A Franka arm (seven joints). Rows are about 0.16 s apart.
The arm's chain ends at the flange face. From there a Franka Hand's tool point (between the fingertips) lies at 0.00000 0.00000 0.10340 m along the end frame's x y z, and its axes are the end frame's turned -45 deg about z.
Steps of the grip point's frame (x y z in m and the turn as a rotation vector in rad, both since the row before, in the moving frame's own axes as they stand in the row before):
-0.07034 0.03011 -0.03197 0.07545 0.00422 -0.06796
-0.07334 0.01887 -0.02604 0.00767 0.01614 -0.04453
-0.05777 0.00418 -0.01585 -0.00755 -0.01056 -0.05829
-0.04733 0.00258 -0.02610 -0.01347 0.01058 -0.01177
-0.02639 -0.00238 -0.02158 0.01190 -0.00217 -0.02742
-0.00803 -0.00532 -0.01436 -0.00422 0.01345 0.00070
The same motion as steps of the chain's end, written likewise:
-0.02305 0.07667 -0.03168 0.05634 -0.05037 -0.06796
-0.03910 0.06696 -0.02602 0.01684 0.00599 -0.04453
-0.03771 0.04248 -0.01584 -0.01281 -0.00213 -0.05829
-0.03340 0.03509 -0.02608 -0.00204 0.01701 -0.01177
-0.01931 0.01767 -0.02157 0.00688 -0.00995 -0.02742
-0.01073 0.00259 -0.01435 0.00653 0.01249 0.00070

